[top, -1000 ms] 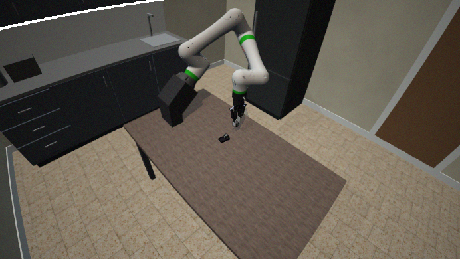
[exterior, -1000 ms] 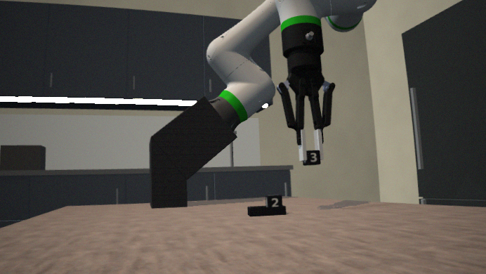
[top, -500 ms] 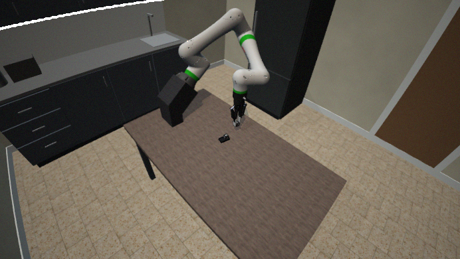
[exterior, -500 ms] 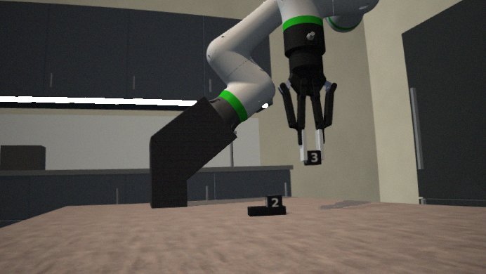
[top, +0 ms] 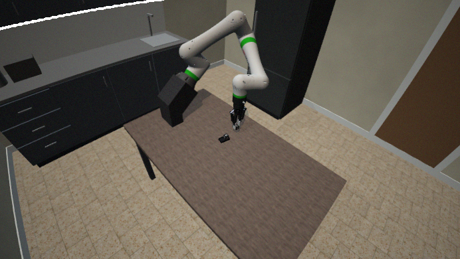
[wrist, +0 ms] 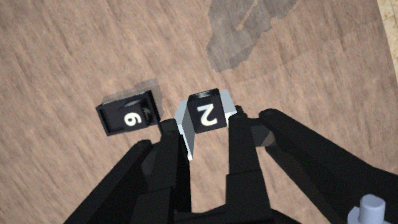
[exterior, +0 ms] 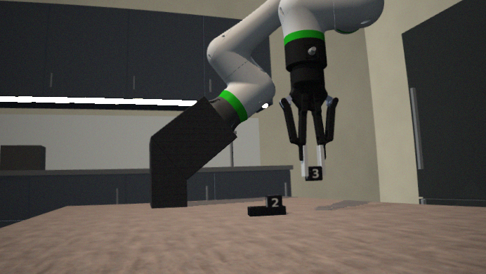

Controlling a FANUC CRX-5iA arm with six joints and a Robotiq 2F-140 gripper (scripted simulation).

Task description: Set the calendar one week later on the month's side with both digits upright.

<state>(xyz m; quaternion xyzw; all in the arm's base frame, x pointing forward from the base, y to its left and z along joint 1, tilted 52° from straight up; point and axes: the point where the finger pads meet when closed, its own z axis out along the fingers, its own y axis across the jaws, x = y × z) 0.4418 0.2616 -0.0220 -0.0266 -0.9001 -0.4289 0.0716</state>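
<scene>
Now: the black tray 110 mm to the right of my hand, 100 mm below it and 10 mm behind it. Also, from my hand: cube (30 mm below).
</scene>
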